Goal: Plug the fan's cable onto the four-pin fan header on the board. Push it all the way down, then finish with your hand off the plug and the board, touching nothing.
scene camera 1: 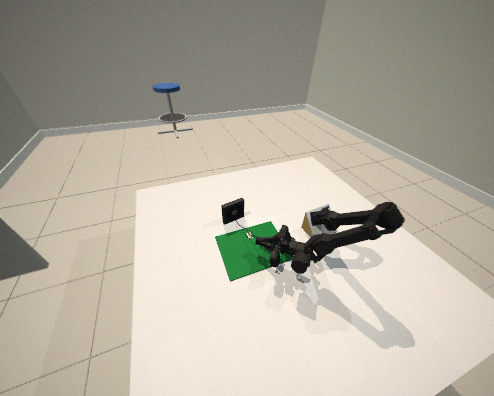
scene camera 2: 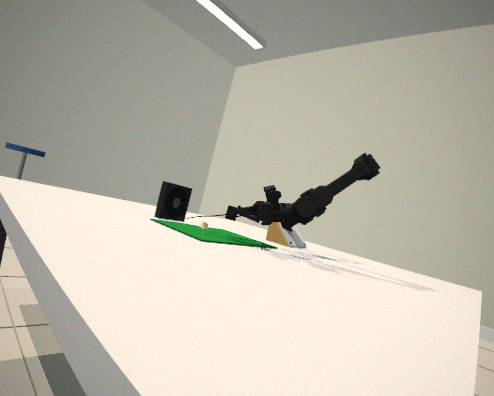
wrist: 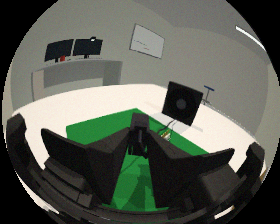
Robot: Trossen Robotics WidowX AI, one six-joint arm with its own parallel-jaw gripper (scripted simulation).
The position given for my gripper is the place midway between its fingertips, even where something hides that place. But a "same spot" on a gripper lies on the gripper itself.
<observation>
My gripper shows in scene camera 1, in scene camera 2 point(234, 210) and in the wrist view. One and the same spot on my gripper: point(scene camera 1: 272, 241) is point(wrist: 157, 173). One and the same spot on a green board: point(scene camera 2: 213, 235) is point(scene camera 1: 247, 256).
</observation>
